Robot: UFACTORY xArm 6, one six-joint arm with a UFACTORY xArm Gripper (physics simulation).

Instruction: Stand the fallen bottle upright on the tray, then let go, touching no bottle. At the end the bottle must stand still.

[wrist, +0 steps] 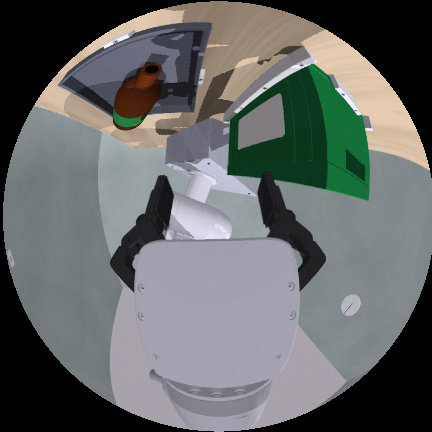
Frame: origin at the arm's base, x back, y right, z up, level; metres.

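Where they show: gripper, fingertip midpoint: (214, 181); arm's base, origin of the base link: (202, 176).
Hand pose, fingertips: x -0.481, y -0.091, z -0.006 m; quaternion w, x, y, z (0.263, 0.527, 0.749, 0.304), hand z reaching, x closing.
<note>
Each offset is from my fingertips to the centre of the thing.
The brown bottle @(dx +0.076, dy -0.109, dz -0.139 m) (137, 97) with a green band near its base shows at the upper left of the wrist view. It lies on its side on the dark blue-grey tray (107, 65). Its open mouth faces the camera, and its green-banded end overlaps the tray's far rim in the picture. Whether that end touches the rim is not clear. My gripper (214, 181) is open and empty. In the view its fingers are to the right of and below the bottle, well apart from it.
A green box @(dx +0.065, dy +0.177, dz -0.094 m) (305, 135) with a pale panel stands right of the tray. A grey angular block (190, 142) and a white rounded arm part (202, 217) show behind the fingers. The wooden table (260, 30) carries dark shadows. A round white disc (351, 305) shows at the lower right.
</note>
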